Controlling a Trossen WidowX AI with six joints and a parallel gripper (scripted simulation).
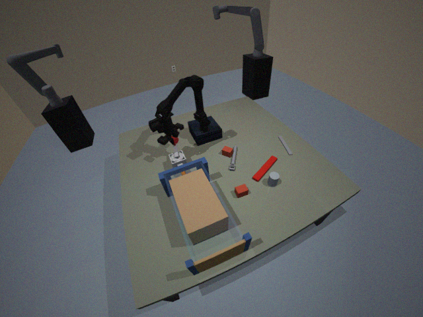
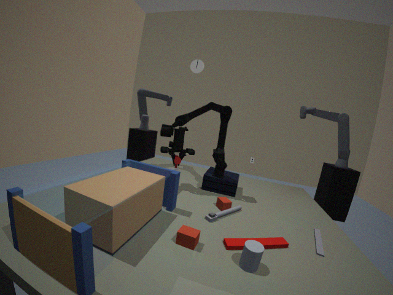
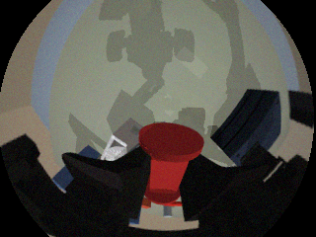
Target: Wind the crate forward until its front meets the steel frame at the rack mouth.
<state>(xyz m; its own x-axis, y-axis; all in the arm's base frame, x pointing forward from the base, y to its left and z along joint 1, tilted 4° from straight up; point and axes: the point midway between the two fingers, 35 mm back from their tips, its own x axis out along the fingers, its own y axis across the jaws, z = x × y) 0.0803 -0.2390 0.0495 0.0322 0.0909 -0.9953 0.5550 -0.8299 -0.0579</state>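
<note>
Now: the hand winch 90 mm ahead of my gripper tip, 20 mm to the right of it and 80 mm below it. Also, from my gripper tip: red knob: 20 mm above; winch handle: 40 mm ahead, 10 mm below; red bar: 360 mm ahead, 460 mm to the left, 110 mm below.
</note>
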